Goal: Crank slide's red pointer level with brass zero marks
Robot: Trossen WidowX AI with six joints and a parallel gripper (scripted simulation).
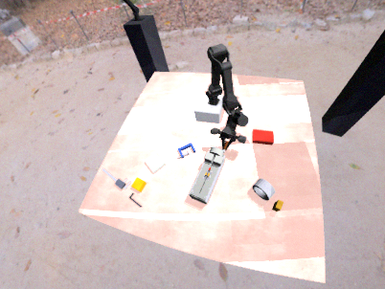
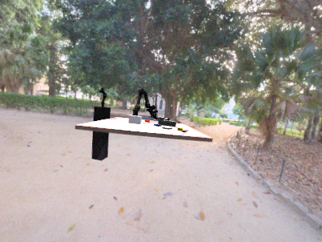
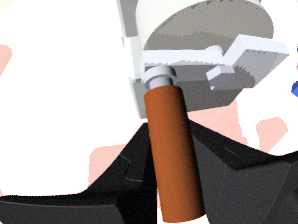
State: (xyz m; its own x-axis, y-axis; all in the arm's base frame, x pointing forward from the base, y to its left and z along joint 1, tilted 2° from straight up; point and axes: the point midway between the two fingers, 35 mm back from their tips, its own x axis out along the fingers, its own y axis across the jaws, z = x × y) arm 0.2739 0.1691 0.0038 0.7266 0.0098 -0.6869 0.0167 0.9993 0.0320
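Now: gripper tip 2 cm past the crank handle and 2 cm below it. Also, from my gripper tip: white tile: 18 cm ahead, 37 cm to the right, 6 cm below; red pointer: 13 cm ahead, 3 cm to the right, 1 cm above; red block: 19 cm behind, 18 cm to the left, 6 cm below.
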